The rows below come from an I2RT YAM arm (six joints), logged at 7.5 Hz.
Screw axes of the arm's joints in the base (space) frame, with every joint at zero. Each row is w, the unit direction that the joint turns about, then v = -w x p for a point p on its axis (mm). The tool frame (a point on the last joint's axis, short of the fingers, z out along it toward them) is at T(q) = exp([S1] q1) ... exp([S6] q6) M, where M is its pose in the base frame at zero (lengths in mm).
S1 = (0, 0, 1, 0, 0, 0)
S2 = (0, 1, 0, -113.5, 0, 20)
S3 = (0, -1, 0, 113.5, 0, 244)
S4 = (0, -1, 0, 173.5, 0, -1)
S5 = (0, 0, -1, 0, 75, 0)
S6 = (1, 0, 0, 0, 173.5, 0)
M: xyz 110.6 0 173.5 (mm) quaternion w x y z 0.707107 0 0.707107 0
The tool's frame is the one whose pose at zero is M.
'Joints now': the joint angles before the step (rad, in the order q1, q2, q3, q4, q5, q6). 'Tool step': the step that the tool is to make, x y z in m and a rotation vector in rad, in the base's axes. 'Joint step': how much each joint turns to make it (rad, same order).
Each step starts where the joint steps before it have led.
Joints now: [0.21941 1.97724 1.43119 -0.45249 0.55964 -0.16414]
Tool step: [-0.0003 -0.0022 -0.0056 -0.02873 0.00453 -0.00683]
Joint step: [-0.00319 0.00628 -0.01525 0.01835 0.02475 -0.01375]
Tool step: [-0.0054 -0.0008 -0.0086 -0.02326 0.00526 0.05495]
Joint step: [0.00003 -0.01533 -0.06420 0.07644 -0.01221 -0.06895]
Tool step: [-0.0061 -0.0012 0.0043 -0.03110 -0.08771 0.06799]
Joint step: [0.00011 -0.05381 -0.09375 0.17278 -0.00301 -0.09954]
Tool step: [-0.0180 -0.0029 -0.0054 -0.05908 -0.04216 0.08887]
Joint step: [0.00158 -0.06737 -0.14572 0.17561 -0.01373 -0.12891]
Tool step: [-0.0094 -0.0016 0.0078 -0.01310 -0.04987 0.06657]
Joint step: [-0.00173 -0.05662 -0.06586 0.09212 -0.03693 -0.07226]
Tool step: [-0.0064 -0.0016 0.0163 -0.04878 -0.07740 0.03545]
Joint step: [0.00013 -0.05827 -0.03984 0.08873 0.00768 -0.08413]
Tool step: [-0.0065 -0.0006 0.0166 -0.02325 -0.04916 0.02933]
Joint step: [0.00157 -0.05527 -0.01721 0.02953 -0.00754 -0.04926]
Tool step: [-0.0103 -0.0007 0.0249 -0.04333 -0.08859 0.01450]
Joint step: [0.00585 -0.07819 -0.02282 0.05637 0.01788 -0.06904]
